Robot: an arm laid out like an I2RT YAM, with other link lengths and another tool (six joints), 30 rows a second.
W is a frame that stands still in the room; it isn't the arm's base.
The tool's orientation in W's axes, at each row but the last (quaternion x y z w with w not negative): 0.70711 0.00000 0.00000 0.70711; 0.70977 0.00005 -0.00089 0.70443; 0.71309 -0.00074 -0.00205 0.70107; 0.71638 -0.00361 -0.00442 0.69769; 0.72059 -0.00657 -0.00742 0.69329; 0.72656 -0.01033 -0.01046 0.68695; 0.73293 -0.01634 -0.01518 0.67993; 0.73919 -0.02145 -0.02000 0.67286; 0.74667 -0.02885 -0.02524 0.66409
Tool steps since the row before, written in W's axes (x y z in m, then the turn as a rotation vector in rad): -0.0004 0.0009 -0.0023 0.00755 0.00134 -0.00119; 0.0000 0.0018 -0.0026 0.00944 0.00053 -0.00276; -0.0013 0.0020 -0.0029 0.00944 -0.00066 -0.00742; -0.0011 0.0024 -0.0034 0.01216 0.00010 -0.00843; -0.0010 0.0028 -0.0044 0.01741 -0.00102 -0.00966; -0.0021 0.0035 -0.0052 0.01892 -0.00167 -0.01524; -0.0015 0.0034 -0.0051 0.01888 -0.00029 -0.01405; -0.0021 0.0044 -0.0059 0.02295 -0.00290 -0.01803; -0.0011 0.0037 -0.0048 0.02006 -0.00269 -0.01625
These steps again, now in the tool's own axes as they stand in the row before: -0.0004 -0.0023 -0.0009 0.00755 -0.00119 -0.00134; 0.0000 -0.0026 -0.0018 0.00944 -0.00275 -0.00052; -0.0013 -0.0029 -0.0019 0.00946 -0.00739 0.00075; -0.0011 -0.0035 -0.0023 0.01217 -0.00842 -0.00002; -0.0010 -0.0045 -0.0026 0.01744 -0.00960 0.00105; -0.0022 -0.0054 -0.0031 0.01898 -0.01513 0.00196; -0.0016 -0.0053 -0.0029 0.01887 -0.01405 0.00050; -0.0024 -0.0063 -0.0037 0.02309 -0.01779 0.00323; -0.0014 -0.0052 -0.0030 0.02020 -0.01602 0.00304
